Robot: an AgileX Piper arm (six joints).
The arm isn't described. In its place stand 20 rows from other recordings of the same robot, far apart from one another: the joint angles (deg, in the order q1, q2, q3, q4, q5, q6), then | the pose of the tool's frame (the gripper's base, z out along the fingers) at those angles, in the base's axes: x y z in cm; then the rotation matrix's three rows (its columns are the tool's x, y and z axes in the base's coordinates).
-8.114 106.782 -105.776 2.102 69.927 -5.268 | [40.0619 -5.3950 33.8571], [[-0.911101 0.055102 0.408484], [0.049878 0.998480 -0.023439], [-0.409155 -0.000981 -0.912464]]
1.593 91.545 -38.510 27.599 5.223 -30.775 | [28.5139 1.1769 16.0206], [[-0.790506 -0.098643 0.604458], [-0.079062 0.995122 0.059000], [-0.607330 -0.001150 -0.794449]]
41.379 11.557 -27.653 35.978 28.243 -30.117 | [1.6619 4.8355 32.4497], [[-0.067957 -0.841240 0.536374], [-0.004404 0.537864 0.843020], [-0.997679 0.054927 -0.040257]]
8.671 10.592 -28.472 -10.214 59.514 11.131 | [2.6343 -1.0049 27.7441], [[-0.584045 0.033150 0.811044], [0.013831 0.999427 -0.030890], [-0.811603 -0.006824 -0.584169]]
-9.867 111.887 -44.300 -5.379 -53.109 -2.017 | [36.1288 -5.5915 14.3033], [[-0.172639 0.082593 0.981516], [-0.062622 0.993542 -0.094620], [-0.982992 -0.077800 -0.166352]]
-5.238 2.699 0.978 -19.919 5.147 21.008 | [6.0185 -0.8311 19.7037], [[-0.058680 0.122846 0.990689], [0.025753 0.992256 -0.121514], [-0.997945 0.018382 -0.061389]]
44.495 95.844 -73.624 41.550 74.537 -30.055 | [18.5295 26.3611 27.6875], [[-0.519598 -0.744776 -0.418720], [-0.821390 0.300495 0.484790], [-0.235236 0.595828 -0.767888]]
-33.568 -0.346 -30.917 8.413 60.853 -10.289 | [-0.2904 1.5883 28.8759], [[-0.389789 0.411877 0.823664], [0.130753 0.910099 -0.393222], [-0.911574 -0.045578 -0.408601]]
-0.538 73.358 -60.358 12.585 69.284 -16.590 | [22.7964 1.6406 30.4745], [[-0.944289 -0.240109 0.225090], [-0.195937 0.959650 0.201696], [-0.264437 0.146356 -0.953233]]
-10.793 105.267 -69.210 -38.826 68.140 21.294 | [31.7030 -11.4341 20.0882], [[-0.967768 0.192741 -0.162098], [0.251079 0.788498 -0.561454], [0.019599 -0.584057 -0.811476]]
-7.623 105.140 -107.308 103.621 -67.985 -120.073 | [37.9053 -13.3454 42.3141], [[-0.344613 0.897224 0.276101], [0.067554 0.317057 -0.945998], [-0.936311 -0.307351 -0.169873]]
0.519 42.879 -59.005 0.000 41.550 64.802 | [13.0587 0.1183 42.2565], [[-0.156786 0.311942 0.937076], [0.903459 0.428591 0.008489], [-0.398974 0.847940 -0.349023]]
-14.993 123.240 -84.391 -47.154 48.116 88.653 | [40.4804 -15.9837 14.4498], [[-0.241297 0.962761 0.121930], [0.756513 0.265307 -0.597746], [-0.607836 -0.051993 -0.792359]]
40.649 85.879 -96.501 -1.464 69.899 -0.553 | [23.4283 19.8275 42.2274], [[-0.604029 -0.651852 0.458517], [-0.542902 0.757743 0.362054], [-0.583443 -0.030238 -0.811591]]
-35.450 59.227 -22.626 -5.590 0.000 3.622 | [15.5817 -11.0939 22.5026], [[-0.446572 0.564990 0.693801], [0.275793 0.824579 -0.493971], [-0.851183 -0.029248 -0.524054]]
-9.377 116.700 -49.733 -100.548 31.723 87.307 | [33.0489 -10.2253 8.2721], [[-0.896526 0.202528 0.393983], [-0.077106 0.804454 -0.588990], [-0.436228 -0.558423 -0.705598]]
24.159 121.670 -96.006 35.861 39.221 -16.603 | [41.7784 22.4345 20.6627], [[-0.848187 -0.402163 0.344738], [-0.157594 0.812942 0.560616], [-0.505711 0.421178 -0.752904]]
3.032 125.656 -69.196 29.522 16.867 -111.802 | [40.4438 3.4451 6.5073], [[0.003252 -0.920556 0.390597], [-0.984269 0.066051 0.163864], [-0.176645 -0.384985 -0.905860]]
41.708 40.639 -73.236 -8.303 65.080 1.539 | [6.4912 4.1887 46.5305], [[-0.321894 -0.584158 0.745079], [-0.332755 0.806562 0.488603], [-0.886374 -0.090650 -0.454009]]
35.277 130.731 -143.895 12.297 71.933 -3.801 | [39.5994 30.2711 33.9322], [[-0.655968 -0.663415 0.359980], [-0.462665 0.730238 0.502686], [-0.596361 0.163196 -0.785952]]
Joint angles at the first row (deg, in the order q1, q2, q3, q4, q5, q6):
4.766, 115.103, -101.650, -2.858, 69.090, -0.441
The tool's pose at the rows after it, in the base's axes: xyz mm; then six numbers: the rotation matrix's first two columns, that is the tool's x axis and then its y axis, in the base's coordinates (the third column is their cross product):
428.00, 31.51, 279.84, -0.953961, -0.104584, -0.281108, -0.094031, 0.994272, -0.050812
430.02, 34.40, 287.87, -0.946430, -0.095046, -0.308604, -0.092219, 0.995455, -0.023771
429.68, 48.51, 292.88, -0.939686, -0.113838, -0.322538, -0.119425, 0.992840, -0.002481
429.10, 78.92, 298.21, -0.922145, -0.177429, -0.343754, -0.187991, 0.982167, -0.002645
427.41, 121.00, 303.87, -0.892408, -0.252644, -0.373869, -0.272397, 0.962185, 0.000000
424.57, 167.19, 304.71, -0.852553, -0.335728, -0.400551, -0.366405, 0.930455, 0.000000
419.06, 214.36, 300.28, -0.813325, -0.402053, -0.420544, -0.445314, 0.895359, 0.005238
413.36, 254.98, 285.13, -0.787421, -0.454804, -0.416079, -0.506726, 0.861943, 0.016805
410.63, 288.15, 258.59, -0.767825, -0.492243, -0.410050, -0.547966, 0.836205, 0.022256
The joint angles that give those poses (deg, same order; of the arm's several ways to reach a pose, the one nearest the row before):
4.765, 114.388, -105.017, -2.796, 69.251, -0.441
4.816, 114.387, -106.689, -1.227, 69.308, -0.440
6.441, 114.388, -107.743, 0.000, 69.534, -0.441
10.421, 114.959, -109.722, 0.000, 69.653, -0.441
15.807, 116.414, -113.144, 0.000, 69.772, 0.000
21.494, 119.046, -117.481, 0.000, 69.819, 0.000
27.091, 122.505, -122.202, 0.000, 69.823, 0.713
31.593, 126.630, -126.060, 0.426, 69.822, 1.293
34.977, 131.014, -128.040, 0.485, 67.781, 1.927

